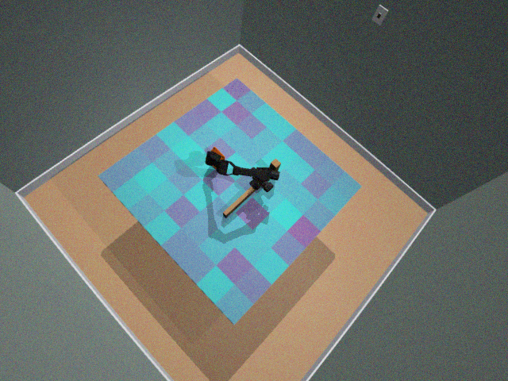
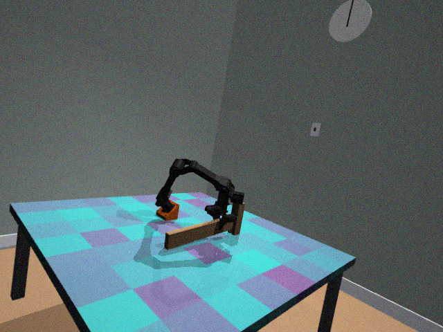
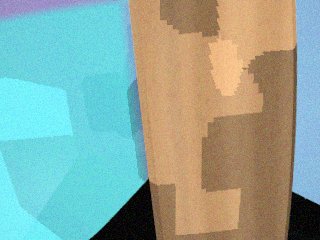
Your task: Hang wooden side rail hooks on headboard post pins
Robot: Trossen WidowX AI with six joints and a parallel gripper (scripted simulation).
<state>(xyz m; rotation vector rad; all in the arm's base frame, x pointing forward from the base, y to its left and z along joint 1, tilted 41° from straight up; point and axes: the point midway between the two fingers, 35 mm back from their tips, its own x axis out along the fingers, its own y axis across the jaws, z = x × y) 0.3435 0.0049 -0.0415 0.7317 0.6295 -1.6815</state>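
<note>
The headboard post is 140 mm to the left of my gripper tip, 40 mm above it and 20 mm ahead of it.
</note>
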